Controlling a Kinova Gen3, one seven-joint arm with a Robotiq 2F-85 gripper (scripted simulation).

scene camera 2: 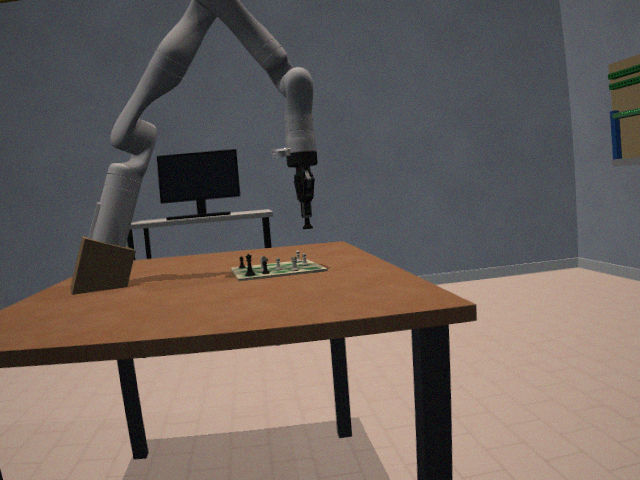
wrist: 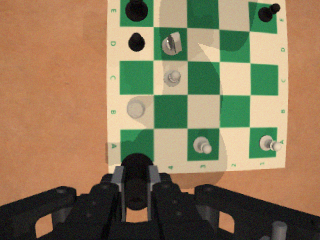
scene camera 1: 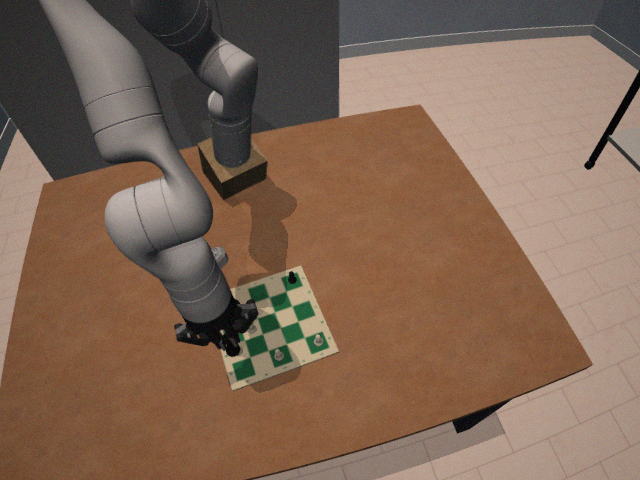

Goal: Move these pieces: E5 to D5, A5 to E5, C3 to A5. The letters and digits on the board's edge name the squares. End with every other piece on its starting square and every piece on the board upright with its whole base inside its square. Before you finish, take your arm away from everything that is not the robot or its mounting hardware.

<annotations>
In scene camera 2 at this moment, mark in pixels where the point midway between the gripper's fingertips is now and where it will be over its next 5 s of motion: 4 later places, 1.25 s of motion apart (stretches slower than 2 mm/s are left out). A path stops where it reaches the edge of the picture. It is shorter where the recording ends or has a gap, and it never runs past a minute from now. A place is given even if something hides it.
My gripper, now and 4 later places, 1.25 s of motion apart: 306, 217; 310, 254; 310, 256; 306, 221; 304, 198
</annotations>
